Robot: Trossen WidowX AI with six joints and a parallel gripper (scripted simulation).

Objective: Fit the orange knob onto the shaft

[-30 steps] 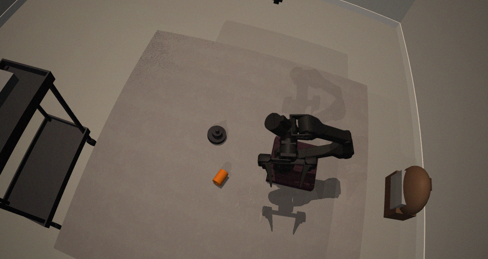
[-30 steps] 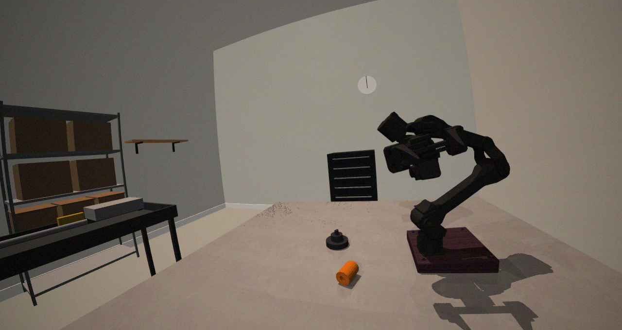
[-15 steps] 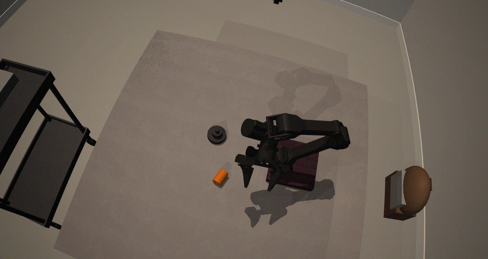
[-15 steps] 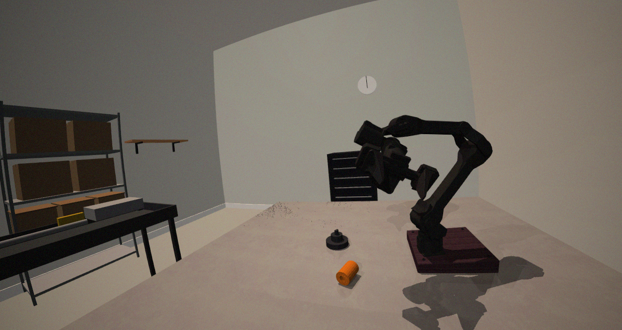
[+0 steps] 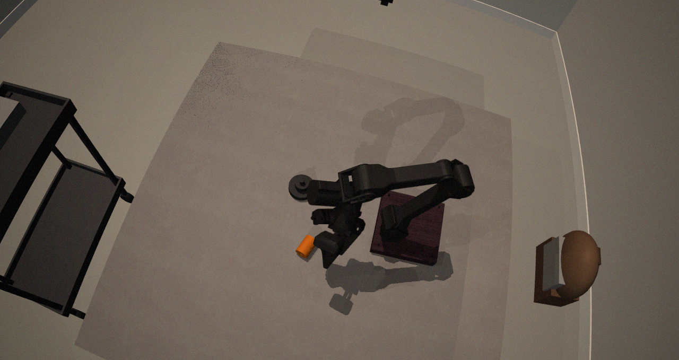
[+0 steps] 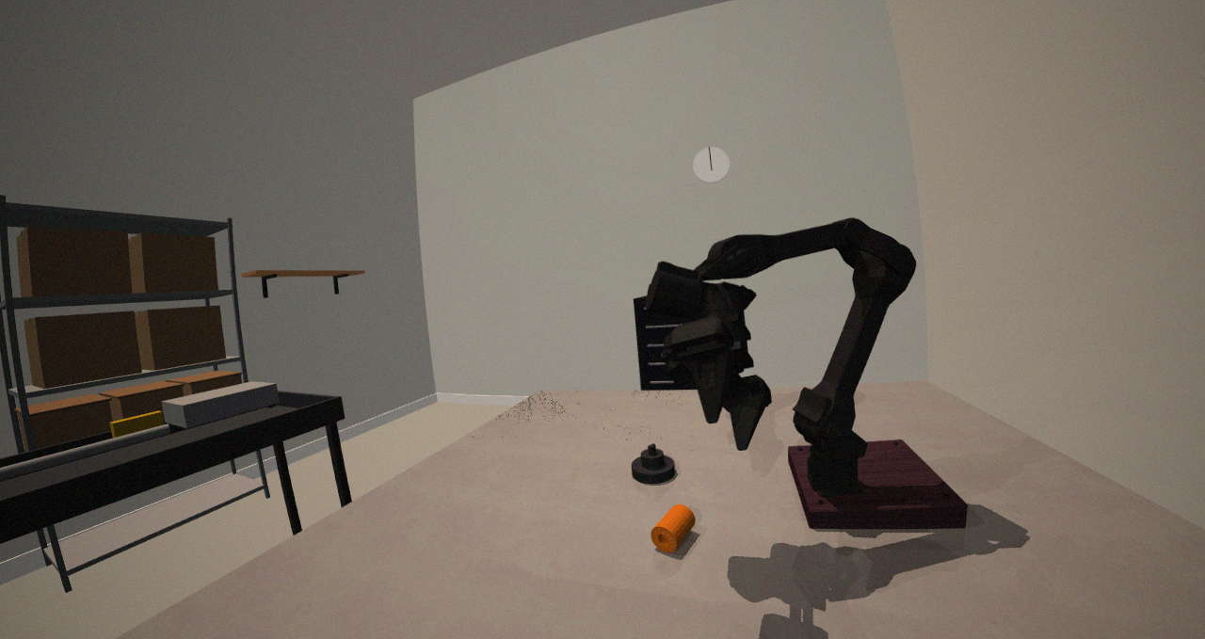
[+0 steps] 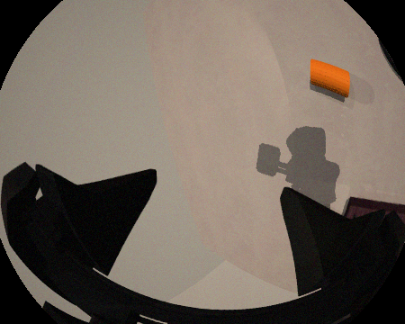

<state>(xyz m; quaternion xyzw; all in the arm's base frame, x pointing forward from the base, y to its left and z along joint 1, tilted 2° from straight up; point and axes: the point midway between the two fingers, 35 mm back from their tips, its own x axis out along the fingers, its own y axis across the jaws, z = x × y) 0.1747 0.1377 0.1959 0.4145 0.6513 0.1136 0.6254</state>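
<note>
Right now the orange knob is 170 mm below my gripper tip, 90 mm to the right of it and 70 mm ahead of it. Round my gripper tip: dark pedestal: 290 mm to the right, 160 mm below, 110 mm ahead.
</note>
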